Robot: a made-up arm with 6 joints.
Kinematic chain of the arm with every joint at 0, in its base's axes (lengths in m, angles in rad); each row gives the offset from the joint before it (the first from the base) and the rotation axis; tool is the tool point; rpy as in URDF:
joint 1: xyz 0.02 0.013 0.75 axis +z
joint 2: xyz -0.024 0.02 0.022 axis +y
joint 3: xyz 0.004 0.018 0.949 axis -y
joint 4: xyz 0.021 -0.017 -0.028 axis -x
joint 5: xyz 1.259 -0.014 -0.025 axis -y
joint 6: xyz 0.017 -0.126 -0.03 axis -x
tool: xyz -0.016 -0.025 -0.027 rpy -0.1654 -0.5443 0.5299
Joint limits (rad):
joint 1: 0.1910..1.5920
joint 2: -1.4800..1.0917
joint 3: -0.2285..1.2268
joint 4: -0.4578..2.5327
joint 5: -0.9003..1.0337
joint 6: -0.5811..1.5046
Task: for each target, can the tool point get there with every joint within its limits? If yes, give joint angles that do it. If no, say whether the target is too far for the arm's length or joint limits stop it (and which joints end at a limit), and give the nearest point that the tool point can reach.
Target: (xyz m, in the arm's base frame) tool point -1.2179 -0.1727 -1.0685
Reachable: no: joint limits stop it (at a limit: joint 1, joint 2, joint 3, joint 4, joint 6) | nearest point 0.0707 0.9919 -0.0987 | short by 1.989 m
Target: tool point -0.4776 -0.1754 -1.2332
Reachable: no: joint limits stop it (at a limit: joint 1, joint 2, joint 3, joint 4, joint 6) | nearest point 0.0723 0.9972 -0.1058 | short by 1.717 m
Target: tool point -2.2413 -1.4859 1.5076
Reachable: no: too far | nearest point -1.8302 -1.2134 1.3727 | short by 0.511 m
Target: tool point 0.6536 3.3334 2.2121
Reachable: no: too far | nearest point 0.4085 2.0488 1.6589 | short by 1.420 m
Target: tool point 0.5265 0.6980 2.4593
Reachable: yes | joints 1.1215 -0.1823 0.4943 0.0982 -0.3113 1.0361
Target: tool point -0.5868 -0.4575 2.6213
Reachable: yes | joints 0.4445 -0.9230 0.6256 0.5126 -0.1731 0.5009
